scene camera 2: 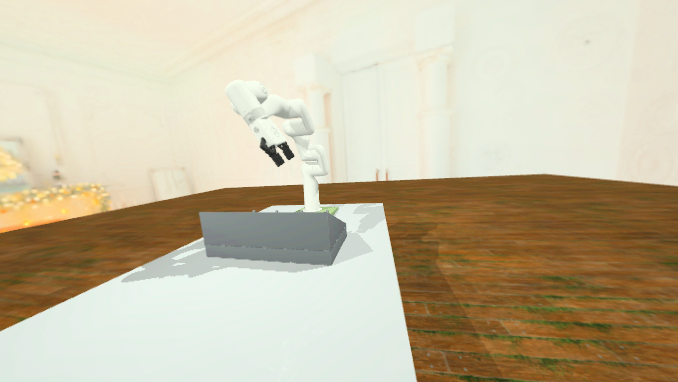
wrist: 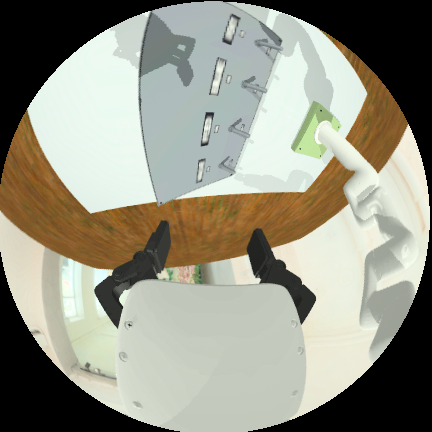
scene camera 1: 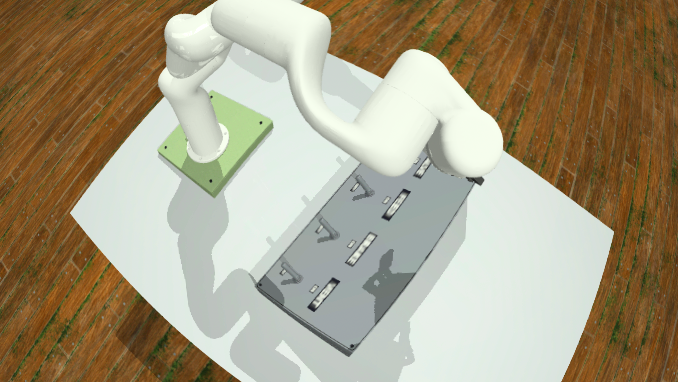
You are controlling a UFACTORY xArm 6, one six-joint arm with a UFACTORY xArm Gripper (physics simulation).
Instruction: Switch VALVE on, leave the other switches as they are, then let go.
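Places are measured from the arm's base along level axes (x ahead, y left, z up), in millimetres.
Where they show: gripper, fingertip midpoint: [scene camera 2: 287,161] [wrist: 210,235]; arm's base, origin of the base link: [scene camera 2: 312,210] [wrist: 322,131] [scene camera 1: 207,143].
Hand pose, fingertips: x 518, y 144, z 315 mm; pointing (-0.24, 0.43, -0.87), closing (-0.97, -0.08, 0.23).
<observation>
Each offset is from my fingertips to the centre of the thing. "spot": to the spot under its first point. Level surfaces: height alone.
The grey sloped switch panel @(21 mm back, 82 mm right, 277 mm down) [scene camera 1: 400,240] [scene camera 2: 265,232] [wrist: 175,125] carries a row of levers with a label plate beside each. Three levers [scene camera 1: 363,185] [scene camera 1: 327,228] [scene camera 1: 291,272] show in scene camera 1; the arm hides the one at the upper right end. In the wrist view several levers [wrist: 254,85] [wrist: 239,129] [wrist: 227,165] all lean toward the edge facing the arm's base, away from the labels. The label lettering @(spot: 25 mm back, 143 mm right, 217 mm down) [scene camera 1: 361,249] [wrist: 218,76] is too blurred to read, so I cannot tell which is VALVE. My gripper [scene camera 2: 285,161] [wrist: 210,235] is open and empty, high above the panel, touching nothing.
The arm's base stands on a green plate [scene camera 1: 240,120] [wrist: 307,135] beside the panel, on the lever side. Both rest on a white table @(340 mm down) [scene camera 1: 525,280] [scene camera 2: 215,320] [wrist: 75,130]. The arm hangs over the panel's upper right end in scene camera 1.
</observation>
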